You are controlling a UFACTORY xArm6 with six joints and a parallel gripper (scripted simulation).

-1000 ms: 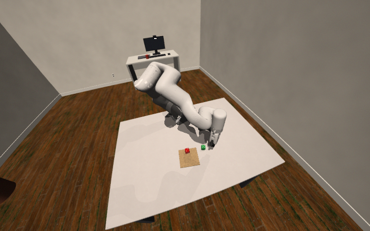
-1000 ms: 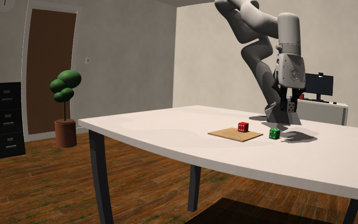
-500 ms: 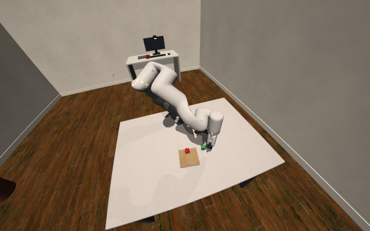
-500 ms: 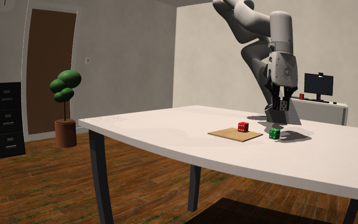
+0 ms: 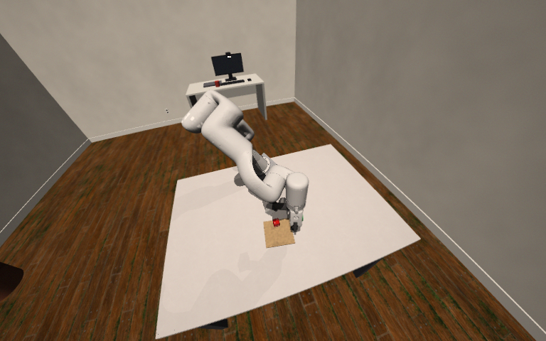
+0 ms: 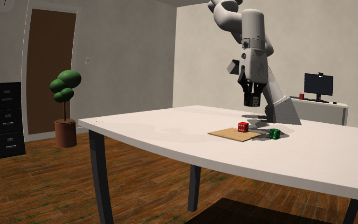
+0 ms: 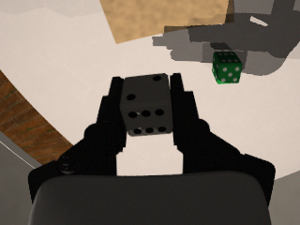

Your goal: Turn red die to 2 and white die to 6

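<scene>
Now: the tan mat 5 cm behind my hand, 6 cm to the right of it and 12 cm below it. Round my hand: red die 9 cm behind, 5 cm to the right, 10 cm below; then green die 7 cm behind, 7 cm to the left, 11 cm below; then white die 1 cm below.
</scene>
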